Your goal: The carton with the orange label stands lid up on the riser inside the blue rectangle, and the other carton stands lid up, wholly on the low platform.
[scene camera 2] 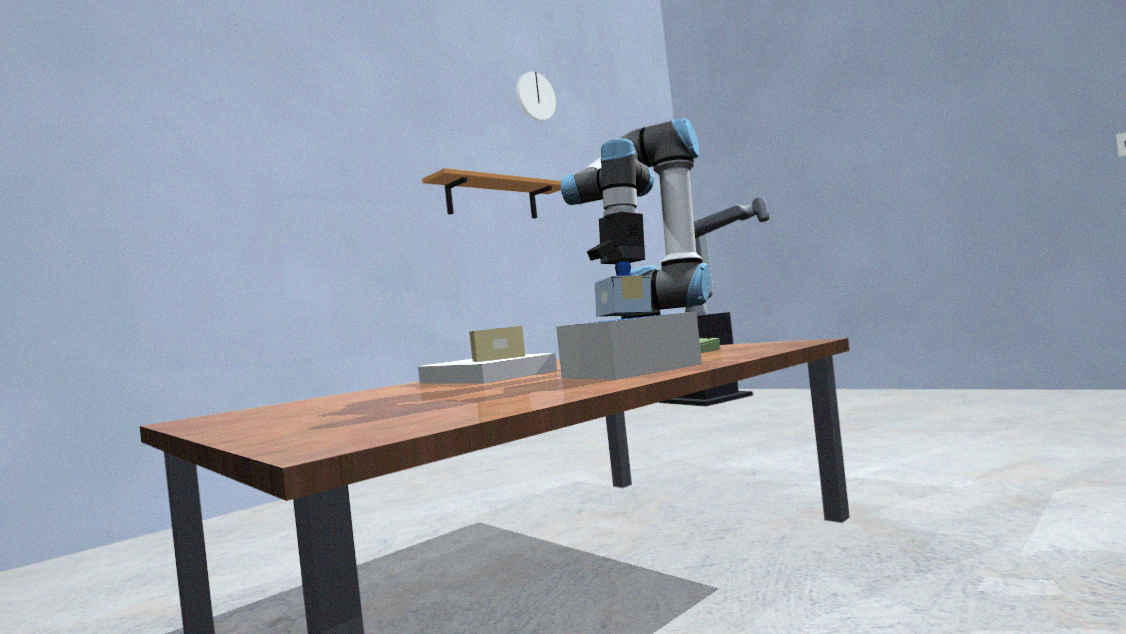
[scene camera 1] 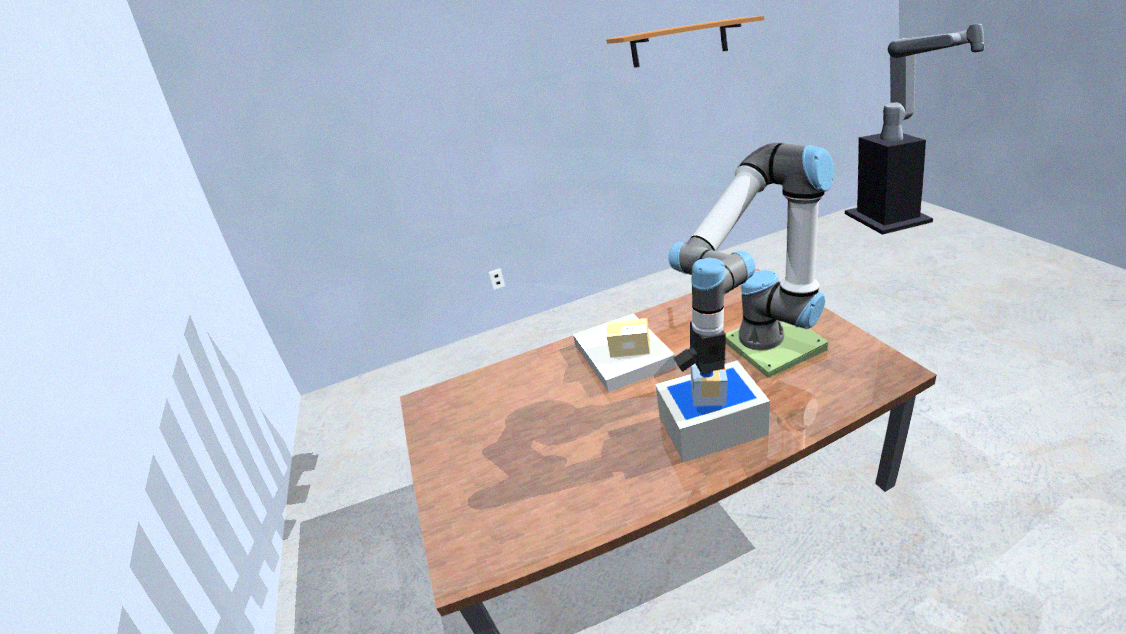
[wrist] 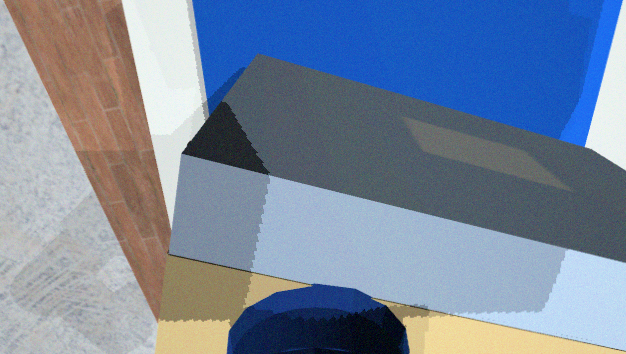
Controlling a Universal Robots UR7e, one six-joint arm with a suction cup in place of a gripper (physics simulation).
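Observation:
The carton with the orange label is grey-blue with a tan top and hangs roughly level from my suction cup. It is a little above the riser, over the blue rectangle, with a narrow gap in scene camera 2. The cup is shut on its tan top face. The other carton, yellow-tan with a pale label, stands upright on the low platform; I cannot tell which face is its lid.
The wooden table carries the riser, the low platform and the green base plate of the arm. The low platform lies behind and left of the riser in scene camera 1. A wall shelf hangs behind.

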